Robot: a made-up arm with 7 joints.
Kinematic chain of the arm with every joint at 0, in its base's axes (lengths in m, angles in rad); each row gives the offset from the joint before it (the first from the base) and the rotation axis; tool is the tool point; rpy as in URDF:
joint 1: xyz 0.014 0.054 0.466 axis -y
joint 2: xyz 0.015 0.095 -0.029 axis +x
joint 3: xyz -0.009 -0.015 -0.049 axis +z
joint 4: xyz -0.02 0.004 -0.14 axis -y
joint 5: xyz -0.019 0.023 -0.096 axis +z
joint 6: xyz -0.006 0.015 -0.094 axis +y
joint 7: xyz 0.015 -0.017 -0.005 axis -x
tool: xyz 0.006 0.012 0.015 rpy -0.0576 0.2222 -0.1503
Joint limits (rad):
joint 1: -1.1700..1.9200
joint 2: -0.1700..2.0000
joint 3: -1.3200..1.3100
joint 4: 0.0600..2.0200
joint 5: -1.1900..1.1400
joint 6: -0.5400..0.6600
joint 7: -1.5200..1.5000
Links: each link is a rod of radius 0.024 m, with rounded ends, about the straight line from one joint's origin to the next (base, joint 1, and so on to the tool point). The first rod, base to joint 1, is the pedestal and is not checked.
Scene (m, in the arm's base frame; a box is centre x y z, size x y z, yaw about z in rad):
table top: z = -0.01
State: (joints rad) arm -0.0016 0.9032 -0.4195 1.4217 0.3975 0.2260 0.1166
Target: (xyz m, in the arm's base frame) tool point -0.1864 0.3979 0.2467
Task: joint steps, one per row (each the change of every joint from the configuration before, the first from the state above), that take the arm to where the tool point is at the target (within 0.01 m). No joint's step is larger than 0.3 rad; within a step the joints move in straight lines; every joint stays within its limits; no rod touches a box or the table.
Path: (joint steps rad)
1: -0.2613 -0.0304 -0.0009 -0.2166 0.0199 0.0227 0.0235
2: -0.2614 -0.0305 -0.0009 -0.2166 0.0200 0.0226 0.0235
3: -0.2613 -0.0304 -0.0009 -0.2166 0.0199 0.0227 0.0235
4: -0.2613 -0.0304 -0.0009 -0.2165 0.0199 0.0226 0.0235

